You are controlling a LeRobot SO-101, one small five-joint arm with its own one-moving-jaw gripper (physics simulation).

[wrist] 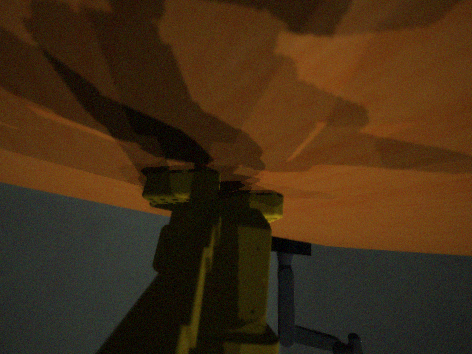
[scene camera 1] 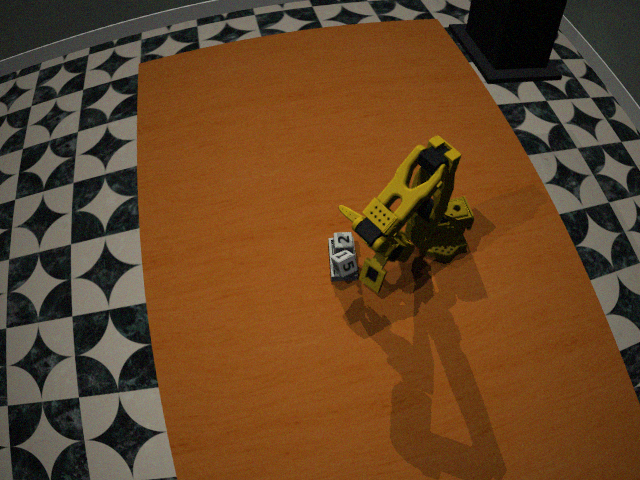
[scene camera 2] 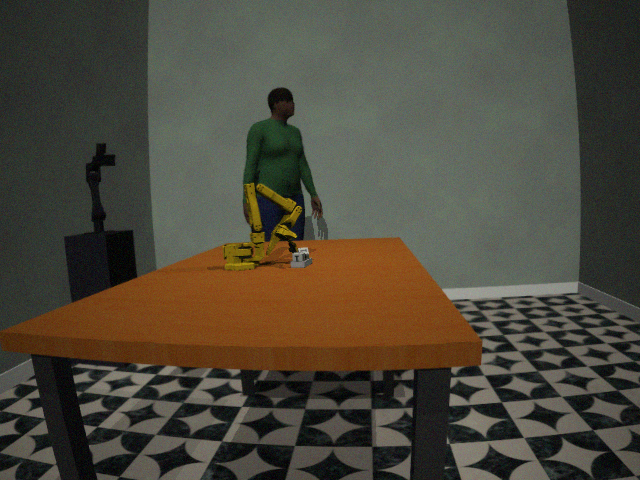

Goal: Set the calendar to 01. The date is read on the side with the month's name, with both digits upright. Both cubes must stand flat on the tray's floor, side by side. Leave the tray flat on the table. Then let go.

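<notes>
The small grey-white tray (scene camera 1: pixel 336 277) (scene camera 2: pixel 298 264) lies on the table just past the gripper. One white cube (scene camera 1: pixel 343 240) sits at its far end in scene view 1, with a dark 2 on its upper face, turned sideways. The other white cube (scene camera 1: pixel 344 264) (scene camera 2: pixel 297 255) sits at the near end, skewed and apparently tilted, with a 5 on one face and another mark, too small to read surely, on another. The month's name is not legible. My gripper (scene camera 1: pixel 369 233) (scene camera 2: pixel 281 243) is wide open and empty, beside the tray towards the arm's base. One notched jaw shows in the wrist view.
The yellow arm's base (scene camera 1: pixel 448 232) (scene camera 2: pixel 239 256) stands right of the tray in scene view 1. The wooden table (scene camera 1: pixel 232 310) (scene camera 2: pixel 258 310) carries arm and tray. A dark pedestal (scene camera 1: pixel 516 36) (scene camera 2: pixel 100 260) and a person in green (scene camera 2: pixel 275 155) are beyond the table.
</notes>
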